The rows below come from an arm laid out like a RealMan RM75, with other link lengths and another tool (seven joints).
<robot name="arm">
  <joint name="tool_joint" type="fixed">
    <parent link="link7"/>
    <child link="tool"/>
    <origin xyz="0.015 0.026 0.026" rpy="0 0.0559 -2.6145"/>
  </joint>
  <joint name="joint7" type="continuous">
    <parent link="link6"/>
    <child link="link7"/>
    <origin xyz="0 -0.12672 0" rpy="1.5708 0 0"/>
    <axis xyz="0 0 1"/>
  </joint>
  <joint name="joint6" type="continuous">
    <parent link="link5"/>
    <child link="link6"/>
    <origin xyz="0 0 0" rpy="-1.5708 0 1.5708"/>
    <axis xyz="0 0 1"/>
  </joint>
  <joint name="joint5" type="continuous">
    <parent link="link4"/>
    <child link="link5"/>
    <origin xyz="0 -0.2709 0" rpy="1.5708 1.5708 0"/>
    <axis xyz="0 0 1"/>
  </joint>
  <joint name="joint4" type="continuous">
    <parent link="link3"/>
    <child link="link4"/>
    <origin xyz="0 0 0" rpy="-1.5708 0 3.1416"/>
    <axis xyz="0 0 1"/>
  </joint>
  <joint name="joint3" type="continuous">
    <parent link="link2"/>
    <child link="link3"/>
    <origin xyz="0.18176 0 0" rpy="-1.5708 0 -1.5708"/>
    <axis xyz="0 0 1"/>
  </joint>
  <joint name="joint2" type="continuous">
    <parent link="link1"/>
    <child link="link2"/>
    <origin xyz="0 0 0" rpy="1.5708 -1.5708 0"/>
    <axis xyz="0 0 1"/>
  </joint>
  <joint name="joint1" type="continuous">
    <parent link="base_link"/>
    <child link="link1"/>
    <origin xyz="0 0 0.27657" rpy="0 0 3.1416"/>
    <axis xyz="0 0 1"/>
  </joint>
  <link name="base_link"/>
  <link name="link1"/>
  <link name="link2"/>
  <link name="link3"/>
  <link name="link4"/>
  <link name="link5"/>
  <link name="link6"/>
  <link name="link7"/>
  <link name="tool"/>
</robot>
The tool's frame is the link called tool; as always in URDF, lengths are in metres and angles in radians. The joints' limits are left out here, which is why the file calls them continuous.
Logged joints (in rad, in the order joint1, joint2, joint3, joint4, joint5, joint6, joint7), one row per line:
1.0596, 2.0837, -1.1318, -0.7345, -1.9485, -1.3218, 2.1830
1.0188, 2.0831, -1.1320, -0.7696, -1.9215, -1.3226, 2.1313
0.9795, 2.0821, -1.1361, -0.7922, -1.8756, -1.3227, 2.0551
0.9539, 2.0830, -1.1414, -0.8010, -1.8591, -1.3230, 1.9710
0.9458, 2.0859, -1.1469, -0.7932, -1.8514, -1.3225, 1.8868
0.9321, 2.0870, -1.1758, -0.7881, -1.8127, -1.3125, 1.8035
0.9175, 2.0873, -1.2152, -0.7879, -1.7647, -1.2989, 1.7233
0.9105, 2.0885, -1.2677, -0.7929, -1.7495, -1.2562, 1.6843
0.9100, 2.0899, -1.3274, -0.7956, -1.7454, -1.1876, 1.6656
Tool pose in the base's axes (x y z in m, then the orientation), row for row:
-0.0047, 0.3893, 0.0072, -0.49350, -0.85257, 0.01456, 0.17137
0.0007, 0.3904, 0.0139, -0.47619, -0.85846, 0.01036, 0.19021
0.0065, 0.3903, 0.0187, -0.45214, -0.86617, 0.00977, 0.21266
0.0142, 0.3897, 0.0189, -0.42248, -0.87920, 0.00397, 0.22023
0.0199, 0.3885, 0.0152, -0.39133, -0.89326, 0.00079, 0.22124
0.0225, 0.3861, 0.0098, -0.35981, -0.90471, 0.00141, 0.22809
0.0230, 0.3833, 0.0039, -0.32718, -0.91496, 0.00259, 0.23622
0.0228, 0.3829, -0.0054, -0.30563, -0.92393, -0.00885, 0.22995
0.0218, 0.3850, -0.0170, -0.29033, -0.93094, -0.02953, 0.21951
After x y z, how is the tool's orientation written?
As a quaternion, x y z w.
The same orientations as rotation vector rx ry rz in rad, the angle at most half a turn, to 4 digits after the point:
-1.4011, -2.4206, 0.0413
-1.3382, -2.4124, 0.0291
-1.2554, -2.4049, 0.0271
-1.1683, -2.4313, 0.0110
-1.0816, -2.4689, 0.0022
-0.9909, -2.4915, 0.0039
-0.8972, -2.5090, 0.0071
-0.8409, -2.5420, -0.0243
-0.8032, -2.5754, -0.0817

